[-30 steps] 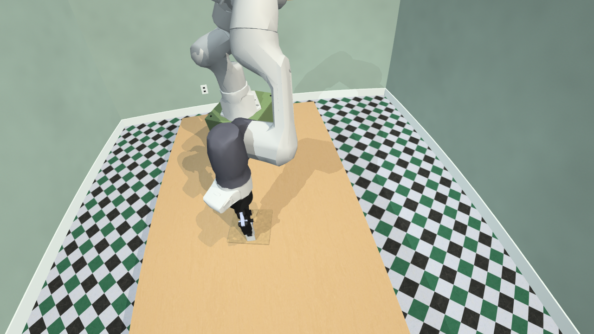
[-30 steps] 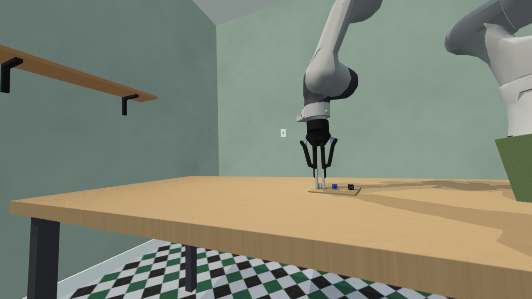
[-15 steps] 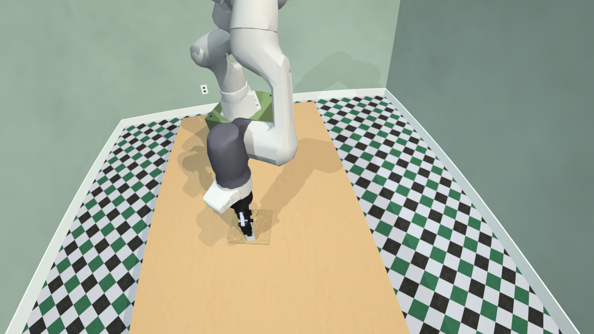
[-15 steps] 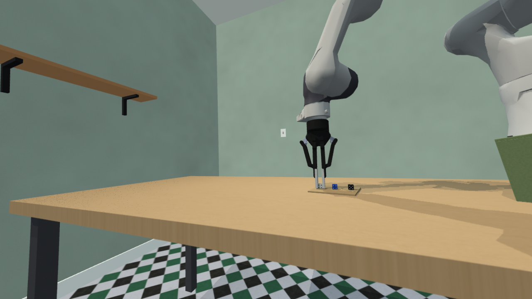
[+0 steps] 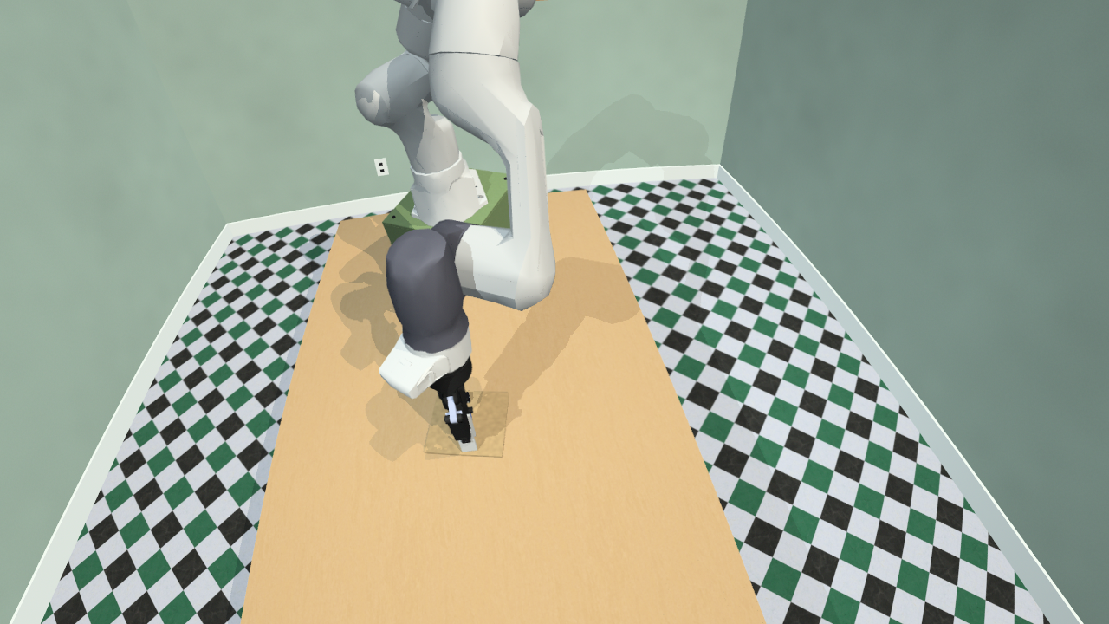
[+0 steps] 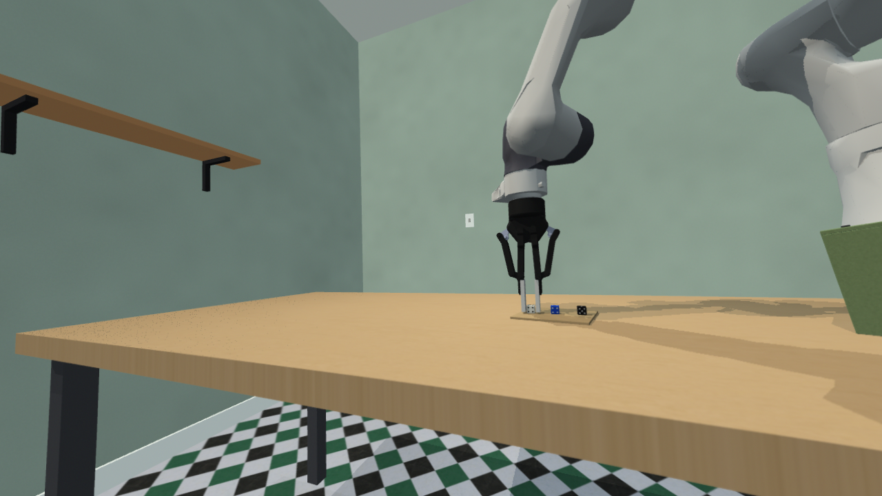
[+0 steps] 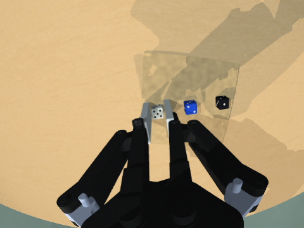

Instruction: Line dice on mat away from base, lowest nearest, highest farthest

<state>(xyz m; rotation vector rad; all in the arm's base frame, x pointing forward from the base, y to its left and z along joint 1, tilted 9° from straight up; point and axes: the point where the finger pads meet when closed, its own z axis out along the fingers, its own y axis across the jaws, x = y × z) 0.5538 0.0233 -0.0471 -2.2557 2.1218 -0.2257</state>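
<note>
My hand is 30 mm above the white die. Also, from my hand: black die 100 mm behind, 30 mm below; blue die 50 mm behind, 30 mm below; tan mat 50 mm behind, 40 mm below.
</note>
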